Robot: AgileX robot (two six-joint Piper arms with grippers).
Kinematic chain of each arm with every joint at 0, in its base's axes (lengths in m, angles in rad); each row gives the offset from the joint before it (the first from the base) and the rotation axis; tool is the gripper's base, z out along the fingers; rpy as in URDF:
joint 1: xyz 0 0 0.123 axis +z
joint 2: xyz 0 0 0 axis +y
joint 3: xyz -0.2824 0 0.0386 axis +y
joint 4: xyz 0.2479 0 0.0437 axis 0.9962 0 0.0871
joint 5: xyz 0 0 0 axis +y
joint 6: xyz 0.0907 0 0.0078 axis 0.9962 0 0.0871
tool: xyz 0 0 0 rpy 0 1.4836 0
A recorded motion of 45 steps. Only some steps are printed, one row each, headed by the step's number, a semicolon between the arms.
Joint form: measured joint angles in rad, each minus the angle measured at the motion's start. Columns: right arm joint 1, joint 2, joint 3, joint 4, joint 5, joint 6; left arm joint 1, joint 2, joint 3, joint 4, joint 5, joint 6.
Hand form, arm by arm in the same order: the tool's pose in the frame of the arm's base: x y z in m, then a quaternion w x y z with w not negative. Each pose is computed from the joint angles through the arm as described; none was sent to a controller.
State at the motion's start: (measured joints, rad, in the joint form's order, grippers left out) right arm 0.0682 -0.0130 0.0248 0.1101 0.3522 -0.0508; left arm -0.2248 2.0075 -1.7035 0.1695 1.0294 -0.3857
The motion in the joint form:
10: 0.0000 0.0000 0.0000 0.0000 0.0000 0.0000; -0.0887 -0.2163 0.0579 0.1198 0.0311 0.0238
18: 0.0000 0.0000 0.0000 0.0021 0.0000 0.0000; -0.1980 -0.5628 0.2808 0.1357 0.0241 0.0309
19: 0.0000 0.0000 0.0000 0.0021 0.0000 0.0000; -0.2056 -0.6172 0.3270 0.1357 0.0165 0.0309
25: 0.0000 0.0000 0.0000 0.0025 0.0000 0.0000; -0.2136 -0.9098 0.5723 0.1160 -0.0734 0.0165
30: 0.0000 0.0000 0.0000 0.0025 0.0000 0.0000; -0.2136 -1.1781 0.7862 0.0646 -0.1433 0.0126
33: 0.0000 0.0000 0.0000 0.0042 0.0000 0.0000; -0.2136 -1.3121 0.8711 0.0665 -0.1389 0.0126
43: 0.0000 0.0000 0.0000 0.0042 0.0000 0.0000; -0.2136 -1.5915 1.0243 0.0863 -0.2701 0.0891
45: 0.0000 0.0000 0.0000 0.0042 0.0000 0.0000; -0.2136 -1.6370 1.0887 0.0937 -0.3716 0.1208
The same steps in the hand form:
10: 0.0527 0.0071 0.1739 0.60145 -0.01766 0.79705 0.05151; 0.3788 -0.0990 0.3187 0.25501 0.01709 0.96510 0.05709
18: 0.0527 0.0071 0.1739 0.60141 -0.01709 0.79704 0.05239; 0.2845 -0.1019 0.3738 0.31878 0.06623 0.94505 0.02950
19: 0.0527 0.0071 0.1739 0.60141 -0.01709 0.79704 0.05239; 0.2704 -0.0981 0.3764 0.32580 0.06969 0.94252 0.02544
25: 0.0527 0.0071 0.1739 0.60140 -0.01699 0.79703 0.05256; 0.2014 -0.0713 0.3794 0.38144 0.06672 0.92189 -0.01297
30: 0.0527 0.0071 0.1739 0.60140 -0.01699 0.79703 0.05256; 0.1422 -0.0486 0.3650 0.42492 0.05889 0.90135 -0.05954
33: 0.0527 0.0072 0.1739 0.60137 -0.01652 0.79702 0.05327; 0.1144 -0.0353 0.3563 0.44398 0.05576 0.89187 -0.06592
43: 0.0527 0.0072 0.1739 0.60137 -0.01652 0.79702 0.05327; 0.0684 -0.0145 0.3447 0.55260 0.08781 0.82497 -0.07969
45: 0.0527 0.0072 0.1739 0.60137 -0.01652 0.79702 0.05327; 0.0662 -0.0150 0.3361 0.58576 0.10727 0.79926 -0.08101

